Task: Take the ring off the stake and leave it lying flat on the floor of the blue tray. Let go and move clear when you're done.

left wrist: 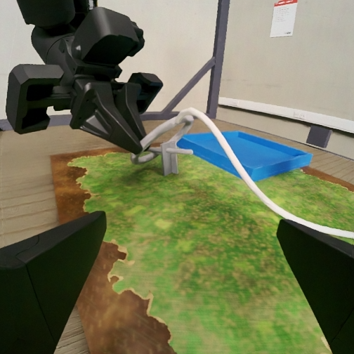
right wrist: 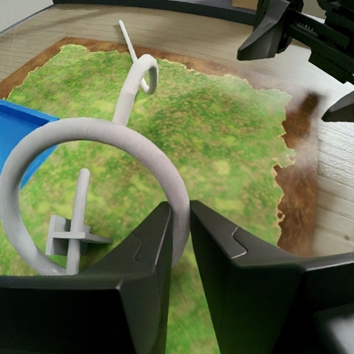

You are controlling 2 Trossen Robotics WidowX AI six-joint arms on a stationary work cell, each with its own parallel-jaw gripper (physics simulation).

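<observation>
The pale grey ring (left wrist: 159,131) (right wrist: 95,130) is tilted up at the grey stake (left wrist: 169,162) (right wrist: 80,200). In the right wrist view the stake's rod shows through the ring's opening and crosses its lower rim; I cannot tell whether the ring is still threaded on it. A long white cord (left wrist: 240,170) (right wrist: 126,100) runs off the ring and curls. My right gripper (left wrist: 143,150) (right wrist: 179,209) is shut on the ring's side. My left gripper (left wrist: 194,223) (right wrist: 277,81) is wide open and empty, apart from the ring. The blue tray (left wrist: 282,171) (right wrist: 30,114) lies beyond the stake in the left wrist view.
A green mat (left wrist: 200,250) (right wrist: 215,165) with brown borders lies under the stake and tray. The white cord arches over the mat to the right edge of the left wrist view. A dark frame post (left wrist: 218,65) stands behind the mat.
</observation>
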